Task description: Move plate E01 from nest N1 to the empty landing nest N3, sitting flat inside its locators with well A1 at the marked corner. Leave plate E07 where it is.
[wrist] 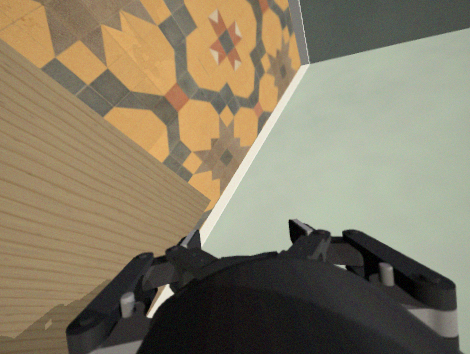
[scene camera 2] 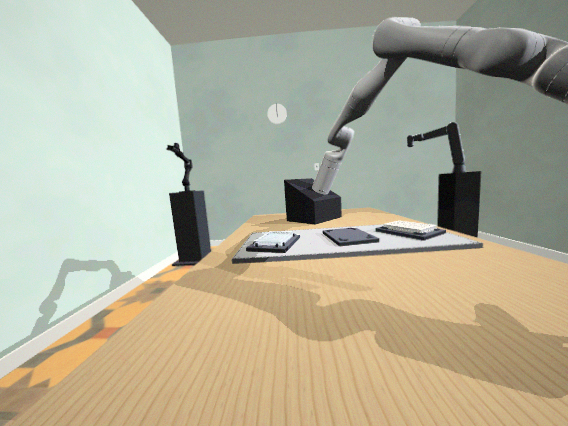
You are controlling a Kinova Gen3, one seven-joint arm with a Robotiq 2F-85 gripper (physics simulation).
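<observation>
In the scene view a pale, clear-looking plate (scene camera 2: 275, 239) sits in a dark nest at the left of the grey board (scene camera 2: 311, 246). A cream plate (scene camera 2: 410, 227) sits in another dark nest at the right. The dark nest (scene camera 2: 350, 235) between them holds no plate. Labels and the A1 corner mark are too small to read, so I cannot tell which plate is E01 or E07. My gripper (wrist: 245, 234) is open and empty in the wrist view, away from the plates; it is outside the scene view. No plate or nest shows in the wrist view.
The wooden table (scene camera 2: 280, 350) (wrist: 75, 190) carries the board. A black angled block (scene camera 2: 325, 210) stands behind it, under my arm's base. Black pedestals (scene camera 2: 187, 225) (scene camera 2: 457, 202) with small dark arms stand left and right. The wrist view shows table edge, tiled floor (wrist: 210, 120) and wall (wrist: 375, 150).
</observation>
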